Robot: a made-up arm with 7 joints.
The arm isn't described. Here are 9 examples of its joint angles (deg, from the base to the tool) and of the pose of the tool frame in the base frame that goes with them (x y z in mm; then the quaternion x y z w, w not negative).
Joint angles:
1: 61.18 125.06 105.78 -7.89 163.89 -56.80 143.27
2: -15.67 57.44 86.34 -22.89 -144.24 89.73 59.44
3: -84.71 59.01 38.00 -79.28 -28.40 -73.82 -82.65
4: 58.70 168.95 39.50 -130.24 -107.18 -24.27 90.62
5: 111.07 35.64 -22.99 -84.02 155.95 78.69 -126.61
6: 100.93 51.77 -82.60 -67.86 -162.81 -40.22 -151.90
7: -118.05 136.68 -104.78 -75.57 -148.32 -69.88 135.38
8: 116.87 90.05 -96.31 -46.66 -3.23 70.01 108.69
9: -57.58 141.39 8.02 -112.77 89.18 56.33 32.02
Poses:
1: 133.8 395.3 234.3 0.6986 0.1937 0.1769 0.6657
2: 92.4 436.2 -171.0 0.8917 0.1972 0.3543 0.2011
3: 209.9 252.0 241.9 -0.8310 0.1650 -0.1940 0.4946
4: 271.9 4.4 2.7 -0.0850 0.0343 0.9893 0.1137
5: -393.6 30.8 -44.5 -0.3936 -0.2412 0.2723 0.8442
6: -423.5 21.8 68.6 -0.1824 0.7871 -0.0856 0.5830
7: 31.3 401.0 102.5 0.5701 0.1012 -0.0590 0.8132
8: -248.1 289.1 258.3 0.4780 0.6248 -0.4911 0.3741
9: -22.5 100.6 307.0 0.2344 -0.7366 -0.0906 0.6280
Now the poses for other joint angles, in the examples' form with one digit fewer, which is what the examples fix.
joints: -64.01 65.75 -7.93 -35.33 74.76 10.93 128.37
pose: 348 310 71 -0.730 -0.303 0.613 0.012
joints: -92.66 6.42 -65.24 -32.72 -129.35 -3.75 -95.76
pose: 420 -216 -8 -0.507 -0.471 0.037 0.721
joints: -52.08 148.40 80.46 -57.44 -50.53 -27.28 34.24
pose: -289 116 320 -0.792 0.481 0.024 0.376
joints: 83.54 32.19 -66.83 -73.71 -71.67 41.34 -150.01
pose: -388 -51 -148 0.172 0.092 0.795 0.574
